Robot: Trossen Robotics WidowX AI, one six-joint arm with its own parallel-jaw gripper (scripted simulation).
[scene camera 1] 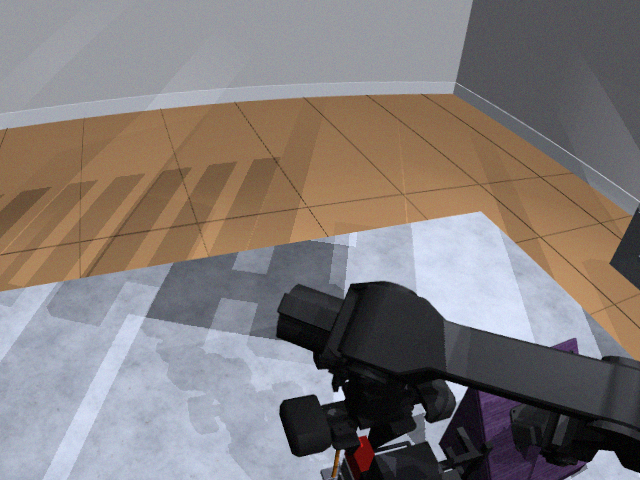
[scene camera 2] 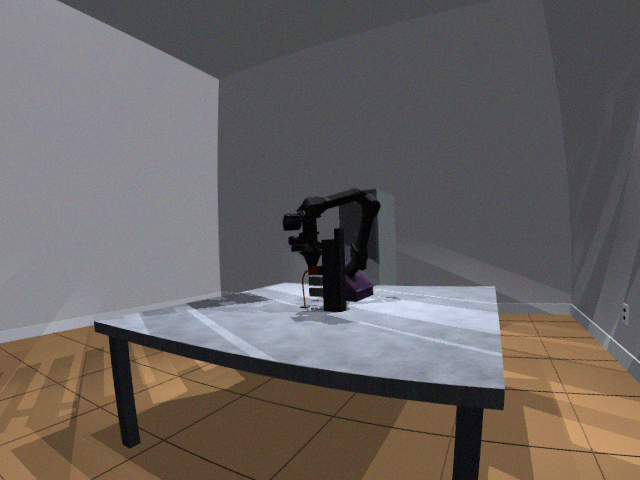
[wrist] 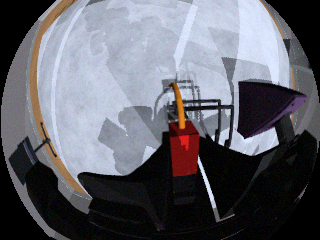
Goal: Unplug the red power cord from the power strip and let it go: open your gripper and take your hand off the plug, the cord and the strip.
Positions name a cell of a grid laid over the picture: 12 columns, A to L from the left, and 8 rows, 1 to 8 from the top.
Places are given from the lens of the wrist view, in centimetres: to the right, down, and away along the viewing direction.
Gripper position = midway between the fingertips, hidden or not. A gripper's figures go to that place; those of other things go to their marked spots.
my gripper (wrist: G5): 2, 2, 10
red plug (wrist: G5): 2, 2, 9
